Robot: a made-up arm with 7 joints. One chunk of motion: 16 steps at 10 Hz.
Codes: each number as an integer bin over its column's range. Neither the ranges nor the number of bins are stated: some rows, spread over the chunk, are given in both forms.
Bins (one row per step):
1: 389 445 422 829 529 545
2: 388 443 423 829 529 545
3: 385 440 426 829 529 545
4: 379 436 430 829 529 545
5: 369 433 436 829 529 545
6: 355 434 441 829 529 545
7: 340 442 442 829 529 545
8: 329 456 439 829 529 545
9: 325 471 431 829 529 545
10: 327 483 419 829 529 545
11: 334 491 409 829 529 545
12: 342 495 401 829 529 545
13: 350 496 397 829 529 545
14: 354 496 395 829 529 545
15: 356 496 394 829 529 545
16: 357 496 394 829 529 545
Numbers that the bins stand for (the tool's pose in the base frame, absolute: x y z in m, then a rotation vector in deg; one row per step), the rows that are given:
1: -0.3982 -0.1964 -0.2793 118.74 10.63 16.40
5: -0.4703 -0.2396 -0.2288 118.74 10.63 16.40
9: -0.6288 -0.1027 -0.2468 118.74 10.63 16.40
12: -0.5676 -0.0162 -0.3550 118.74 10.63 16.40
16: -0.5135 -0.0126 -0.3802 118.74 10.63 16.40
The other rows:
2: -0.4018 -0.2036 -0.2757 118.74 10.63 16.40
3: -0.4126 -0.2144 -0.2649 118.74 10.63 16.40
4: -0.4342 -0.2288 -0.2505 118.74 10.63 16.40
6: -0.5207 -0.2360 -0.2108 118.74 10.63 16.40
7: -0.5748 -0.2072 -0.2072 118.74 10.63 16.40
8: -0.6144 -0.1568 -0.2180 118.74 10.63 16.40
10: -0.6216 -0.0595 -0.2901 118.74 10.63 16.40
11: -0.5964 -0.0306 -0.3261 118.74 10.63 16.40
13: -0.5387 -0.0126 -0.3694 118.74 10.63 16.40
14: -0.5243 -0.0126 -0.3766 118.74 10.63 16.40
15: -0.5171 -0.0126 -0.3802 118.74 10.63 16.40

